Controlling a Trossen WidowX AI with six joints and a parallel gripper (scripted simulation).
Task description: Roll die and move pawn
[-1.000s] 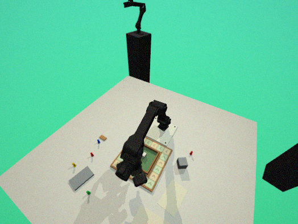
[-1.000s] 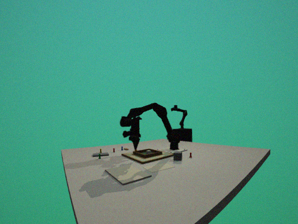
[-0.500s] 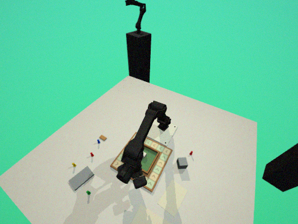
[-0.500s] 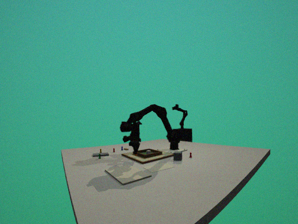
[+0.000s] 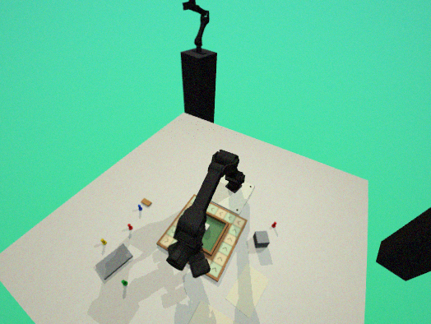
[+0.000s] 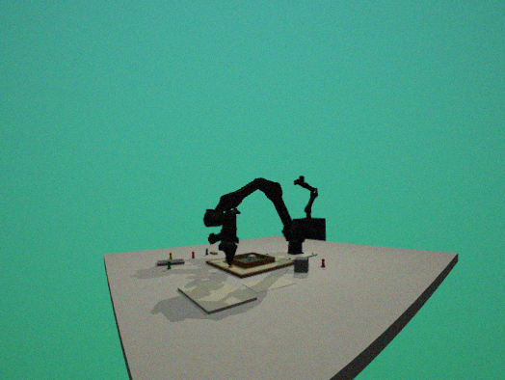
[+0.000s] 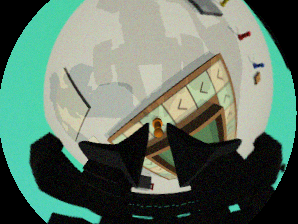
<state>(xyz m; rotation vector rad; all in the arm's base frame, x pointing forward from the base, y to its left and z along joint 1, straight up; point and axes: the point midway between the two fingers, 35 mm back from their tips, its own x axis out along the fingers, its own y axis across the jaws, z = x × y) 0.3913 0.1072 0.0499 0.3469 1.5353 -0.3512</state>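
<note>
My gripper tip is right at the orange pawn. From my gripper tip the other things lie so: tray: 11 cm behind, 5 cm to the right, 2 cm below; then white die: 12 cm behind, 5 cm to the right; then green pawn: 23 cm ahead, 12 cm to the right, 1 cm below.
</note>
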